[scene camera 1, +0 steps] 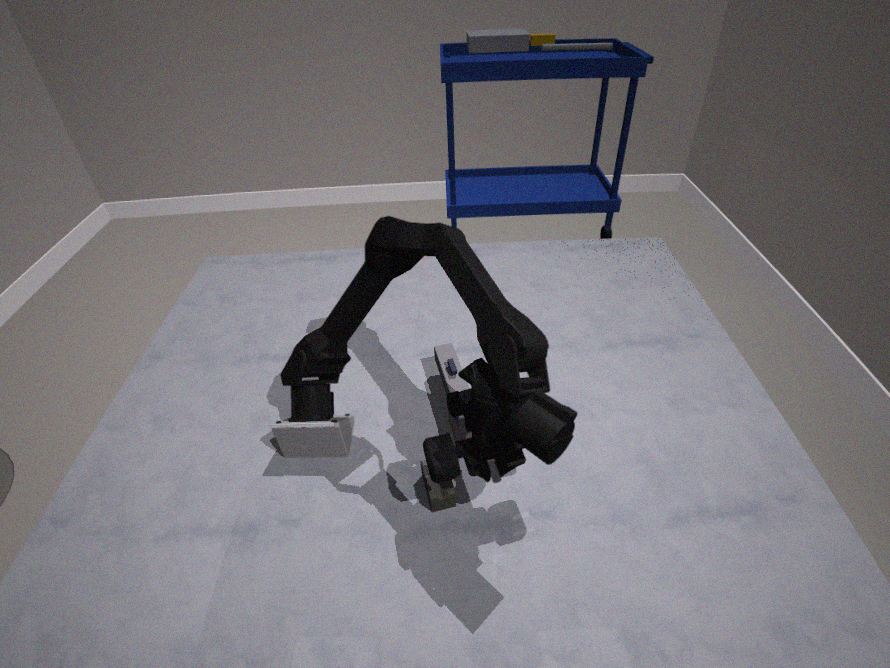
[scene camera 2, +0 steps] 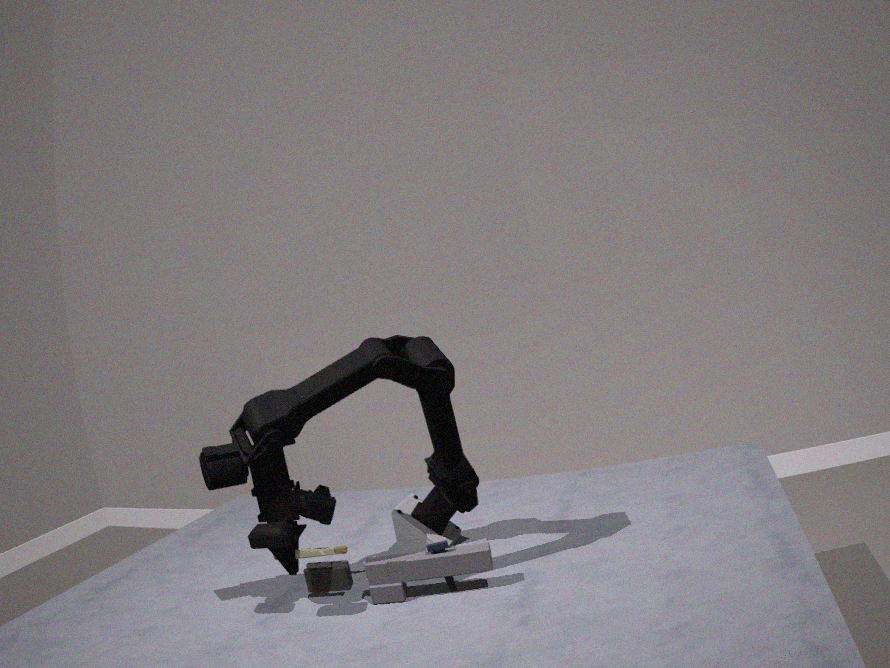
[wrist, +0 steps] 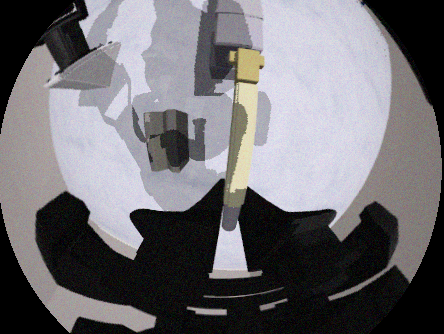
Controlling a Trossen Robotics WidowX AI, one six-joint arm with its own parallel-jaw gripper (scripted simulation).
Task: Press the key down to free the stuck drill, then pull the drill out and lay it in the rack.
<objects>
My gripper shows in scene camera 1 [491, 478], in scene camera 2 and in the wrist view. One and the same spot on my gripper: [wrist: 299, 246] is [scene camera 2: 293, 532]. The same spot on a rack: [wrist: 167, 139] is [scene camera 2: 325, 567].
</objects>
